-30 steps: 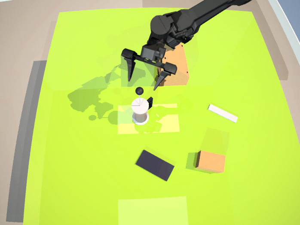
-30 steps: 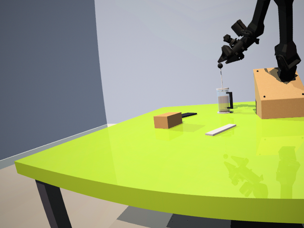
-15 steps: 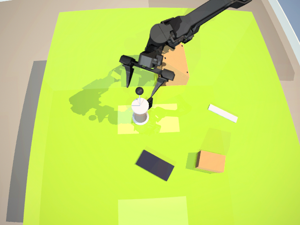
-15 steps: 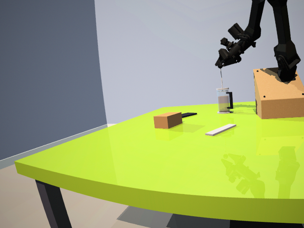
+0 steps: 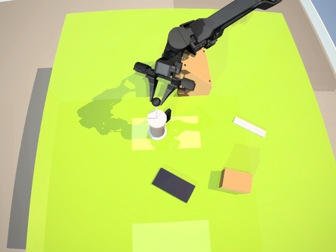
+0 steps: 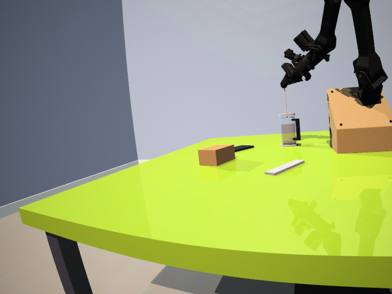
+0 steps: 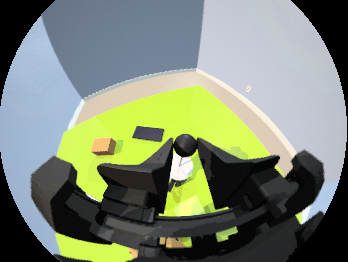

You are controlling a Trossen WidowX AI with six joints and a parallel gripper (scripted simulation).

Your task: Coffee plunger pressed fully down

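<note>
The glass coffee press is 13 cm below my gripper tip, 2 cm to the left of it and 1 cm behind it. From my gripper tip the other things lie so: dark flat slab 25 cm below, 22 cm ahead, 4 cm to the left.
</note>
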